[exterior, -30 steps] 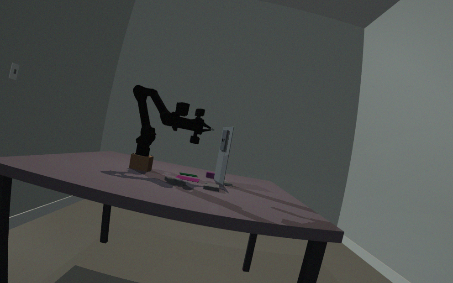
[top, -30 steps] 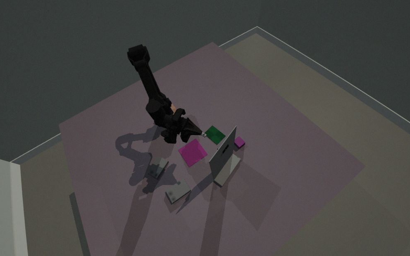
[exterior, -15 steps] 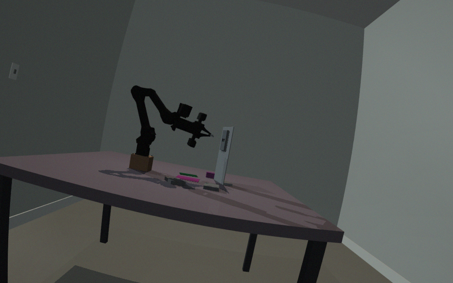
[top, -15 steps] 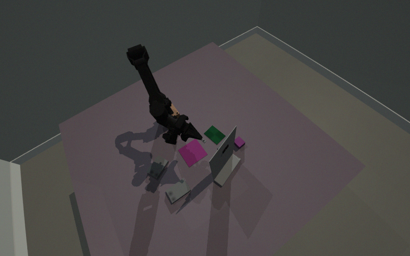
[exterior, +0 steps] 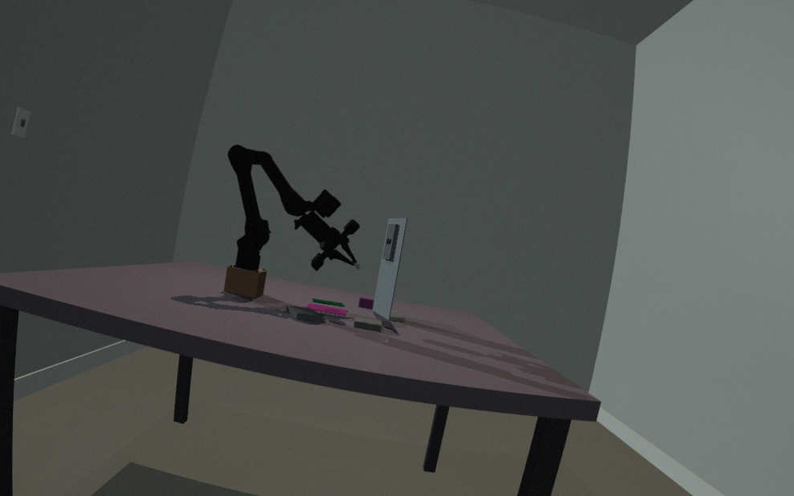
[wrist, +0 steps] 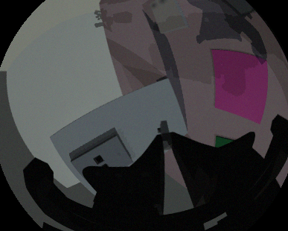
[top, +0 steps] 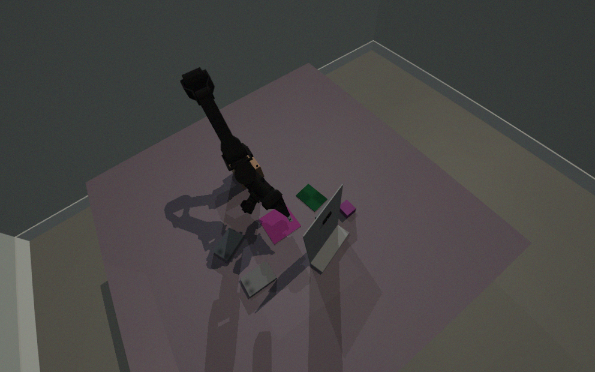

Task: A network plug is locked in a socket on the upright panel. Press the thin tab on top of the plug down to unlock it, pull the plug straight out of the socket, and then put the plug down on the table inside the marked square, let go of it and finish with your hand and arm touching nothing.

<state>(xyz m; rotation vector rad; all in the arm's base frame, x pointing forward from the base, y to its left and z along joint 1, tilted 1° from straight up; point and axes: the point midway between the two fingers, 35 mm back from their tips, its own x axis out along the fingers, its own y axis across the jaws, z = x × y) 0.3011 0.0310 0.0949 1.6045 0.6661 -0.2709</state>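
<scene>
My gripper tip is now 15 cm above the magenta square, 6 cm past it and 3 cm to the left of it. The rest, counted from my gripper tip: upright grey panel: 11 cm ahead, 7 cm to the left, 1 cm below; then green board: 15 cm below, 13 cm to the left, 8 cm behind.
</scene>
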